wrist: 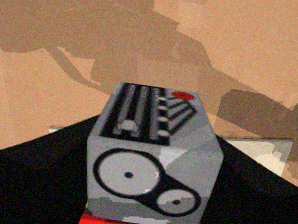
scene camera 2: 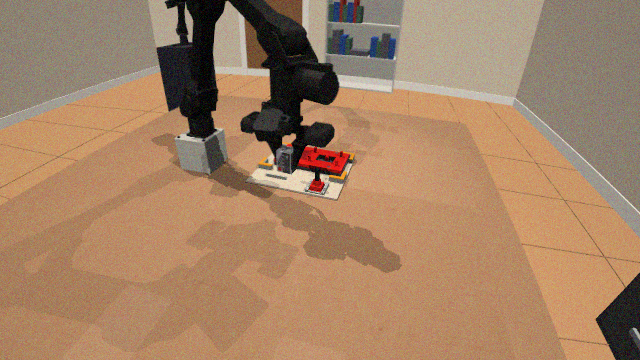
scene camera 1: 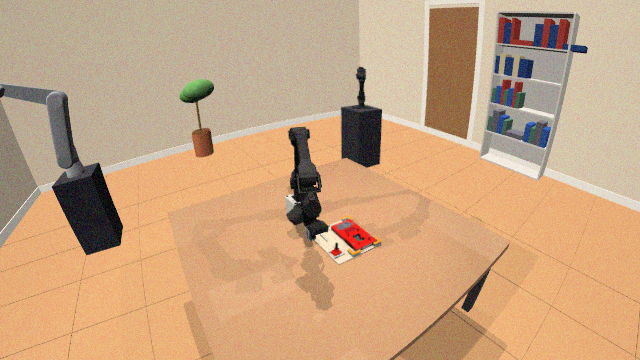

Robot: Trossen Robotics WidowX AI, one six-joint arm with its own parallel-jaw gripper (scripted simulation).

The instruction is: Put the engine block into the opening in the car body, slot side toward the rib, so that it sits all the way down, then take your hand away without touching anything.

Labels:
The gripper [scene camera 2: 287, 164] carries a grey engine block [wrist: 152, 147].

